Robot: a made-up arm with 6 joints.
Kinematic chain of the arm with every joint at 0, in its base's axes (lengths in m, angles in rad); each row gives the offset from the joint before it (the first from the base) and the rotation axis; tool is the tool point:
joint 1: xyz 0 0 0.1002 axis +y
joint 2: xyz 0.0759 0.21 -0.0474 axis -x
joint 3: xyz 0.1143 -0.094 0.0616 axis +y
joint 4: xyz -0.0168 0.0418 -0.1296 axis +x
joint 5: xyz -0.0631 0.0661 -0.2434 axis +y
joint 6: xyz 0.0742 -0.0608 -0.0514 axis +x
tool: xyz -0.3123 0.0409 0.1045
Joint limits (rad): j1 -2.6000..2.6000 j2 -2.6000..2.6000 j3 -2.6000..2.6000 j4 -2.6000..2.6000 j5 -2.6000..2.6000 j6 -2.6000..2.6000
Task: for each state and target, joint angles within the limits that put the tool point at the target. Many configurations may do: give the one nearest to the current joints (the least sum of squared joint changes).
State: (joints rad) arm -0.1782 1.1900 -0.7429 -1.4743 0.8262 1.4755
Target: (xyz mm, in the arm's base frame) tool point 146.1 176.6 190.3
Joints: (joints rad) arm -0.4330 1.4336 -0.7840 -1.3965 1.5317 1.3117
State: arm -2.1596 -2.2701 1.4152 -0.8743 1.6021 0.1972
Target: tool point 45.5 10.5 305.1
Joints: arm -2.4636 -2.0248 1.9125 -0.8459 1.0950 0.1943
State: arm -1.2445 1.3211 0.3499 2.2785 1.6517 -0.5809
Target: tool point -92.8 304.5 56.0
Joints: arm -1.6184 1.2459 0.3409 2.4987 0.9482 -0.9847
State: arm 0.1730 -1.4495 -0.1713 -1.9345 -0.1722 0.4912
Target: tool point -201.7 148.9 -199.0
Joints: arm 0.2212 -1.3886 -0.0803 -1.9333 -0.3270 0.5006
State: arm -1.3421 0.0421 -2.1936 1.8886 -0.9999 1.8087
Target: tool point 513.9 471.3 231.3
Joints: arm -0.9703 0.6026 -1.9991 1.8280 -0.7560 1.7253
